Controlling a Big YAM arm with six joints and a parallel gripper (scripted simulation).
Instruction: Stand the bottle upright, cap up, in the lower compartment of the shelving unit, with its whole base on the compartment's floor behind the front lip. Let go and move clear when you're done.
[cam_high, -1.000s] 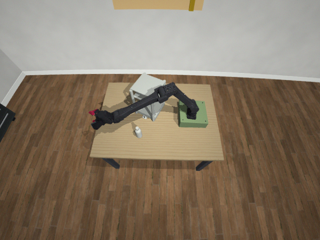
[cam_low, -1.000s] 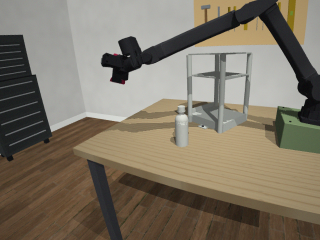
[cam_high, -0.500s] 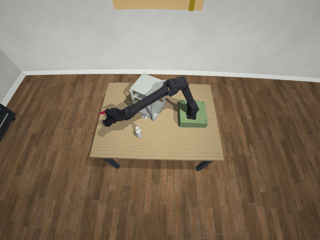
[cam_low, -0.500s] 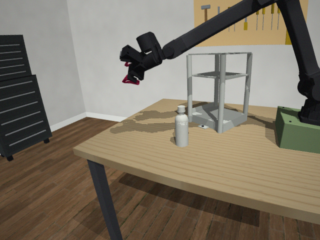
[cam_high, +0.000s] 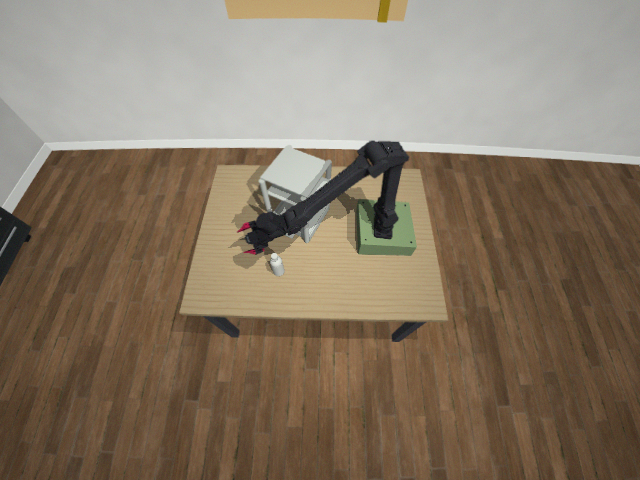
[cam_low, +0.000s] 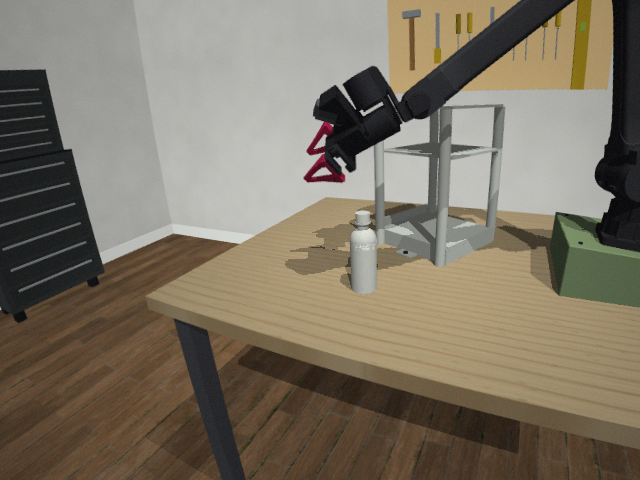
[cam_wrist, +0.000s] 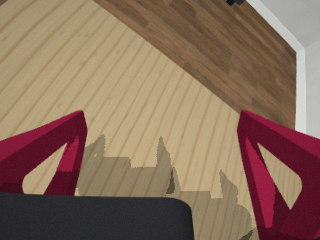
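Right now my hand is 12 cm past the white bottle, 1 cm to the right of it and 15 cm above it. Also, from my hand: shelving unit (18 cm behind, 31 cm to the right, 8 cm below).
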